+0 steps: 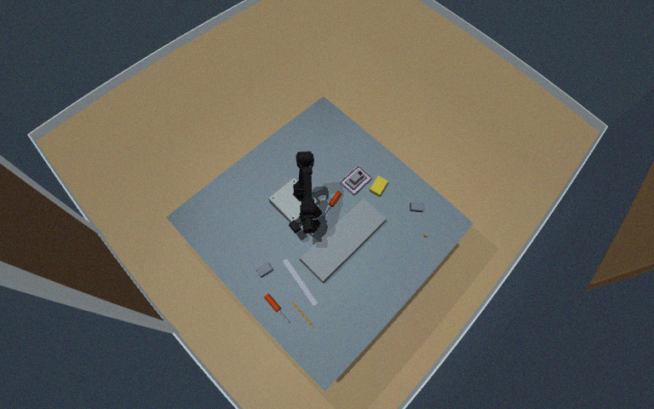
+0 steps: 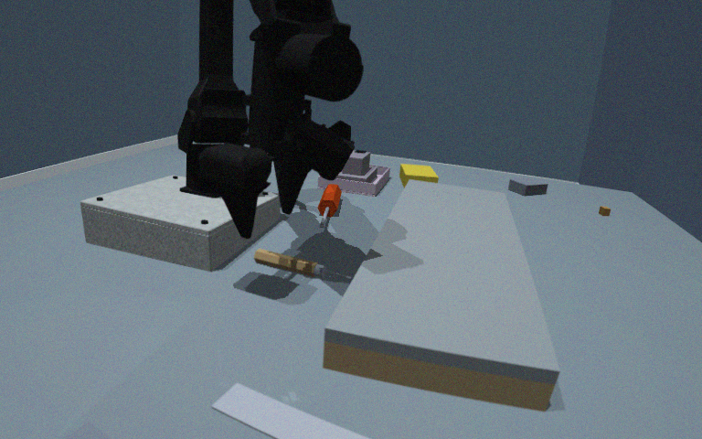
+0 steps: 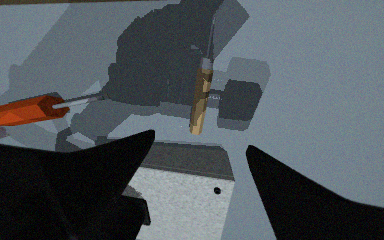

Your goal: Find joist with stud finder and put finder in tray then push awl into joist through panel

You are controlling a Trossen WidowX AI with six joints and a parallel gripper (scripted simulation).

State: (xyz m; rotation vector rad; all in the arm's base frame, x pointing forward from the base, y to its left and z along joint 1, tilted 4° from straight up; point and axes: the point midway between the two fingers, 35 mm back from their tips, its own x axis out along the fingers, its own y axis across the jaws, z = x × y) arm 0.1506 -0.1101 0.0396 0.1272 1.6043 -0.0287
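My gripper tip is now 60 mm short of the awl and 50 mm above it. From my gripper tip the other things lie so: white strip: 240 mm to the right, 210 mm ahead, 50 mm below; then grey stud finder: 450 mm to the left; then pale tray: 430 mm to the left, 40 mm below.
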